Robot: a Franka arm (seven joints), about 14 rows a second.
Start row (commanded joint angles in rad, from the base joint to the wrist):
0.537 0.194 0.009 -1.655 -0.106 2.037 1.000
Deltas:
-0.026 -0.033 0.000 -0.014 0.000 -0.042 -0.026
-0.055 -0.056 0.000 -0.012 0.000 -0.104 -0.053
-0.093 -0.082 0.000 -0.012 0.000 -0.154 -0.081
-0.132 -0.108 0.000 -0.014 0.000 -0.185 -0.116
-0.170 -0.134 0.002 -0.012 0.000 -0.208 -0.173
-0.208 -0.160 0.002 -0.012 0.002 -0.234 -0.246
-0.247 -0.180 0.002 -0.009 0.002 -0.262 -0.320
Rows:
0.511 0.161 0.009 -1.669 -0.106 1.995 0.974
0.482 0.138 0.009 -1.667 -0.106 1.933 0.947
0.444 0.112 0.009 -1.667 -0.106 1.883 0.919
0.405 0.086 0.009 -1.669 -0.106 1.852 0.884
0.367 0.060 0.011 -1.667 -0.106 1.829 0.827
0.329 0.034 0.011 -1.667 -0.104 1.803 0.754
0.290 0.014 0.011 -1.664 -0.104 1.775 0.680

